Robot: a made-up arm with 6 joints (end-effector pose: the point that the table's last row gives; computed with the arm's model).
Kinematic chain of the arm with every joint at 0, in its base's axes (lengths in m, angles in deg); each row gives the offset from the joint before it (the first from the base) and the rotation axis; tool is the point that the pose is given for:
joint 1: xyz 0 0 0.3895 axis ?
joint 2: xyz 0.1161 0 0 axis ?
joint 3: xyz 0 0 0.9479 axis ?
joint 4: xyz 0 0 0.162 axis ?
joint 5: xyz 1.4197 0 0 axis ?
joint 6: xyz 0.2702 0 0 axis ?
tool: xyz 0 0 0
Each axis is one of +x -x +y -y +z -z.
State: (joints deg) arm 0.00 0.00 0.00 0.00 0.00 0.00
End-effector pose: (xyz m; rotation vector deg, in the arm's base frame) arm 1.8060 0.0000 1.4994 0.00 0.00 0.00
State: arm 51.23 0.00 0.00 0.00 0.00 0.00
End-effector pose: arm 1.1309 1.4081 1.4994 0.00 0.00 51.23
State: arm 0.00 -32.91 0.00 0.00 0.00 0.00
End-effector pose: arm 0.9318 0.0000 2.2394 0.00 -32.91 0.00
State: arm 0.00 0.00 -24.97 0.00 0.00 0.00
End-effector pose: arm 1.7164 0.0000 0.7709 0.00 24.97 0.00
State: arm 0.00 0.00 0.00 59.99 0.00 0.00
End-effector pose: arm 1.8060 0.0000 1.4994 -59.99 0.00 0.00
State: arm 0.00 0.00 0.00 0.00 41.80 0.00
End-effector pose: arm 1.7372 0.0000 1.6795 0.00 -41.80 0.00
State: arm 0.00 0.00 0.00 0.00 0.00 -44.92
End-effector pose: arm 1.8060 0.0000 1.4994 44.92 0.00 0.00
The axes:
joint 1: +z
joint 2: +y
joint 3: -y
joint 4: -x
joint 5: -y
joint 6: -x

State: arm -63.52 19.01 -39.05 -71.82 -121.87 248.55
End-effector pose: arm 0.7200 -0.9565 0.2498 -81.18 -60.56 27.01
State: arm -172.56 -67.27 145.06 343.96 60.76 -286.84
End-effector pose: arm 1.8374 0.3056 -0.4024 89.29 74.17 -80.27
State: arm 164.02 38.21 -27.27 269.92 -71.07 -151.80
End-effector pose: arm -1.4890 0.1606 -0.1697 -18.05 61.21 -95.93
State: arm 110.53 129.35 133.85 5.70 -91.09 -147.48
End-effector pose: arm -0.7701 2.1331 -0.2070 33.89 84.14 -24.01
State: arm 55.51 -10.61 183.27 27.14 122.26 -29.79
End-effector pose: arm -0.7705 -0.9375 0.6606 23.91 68.07 53.14
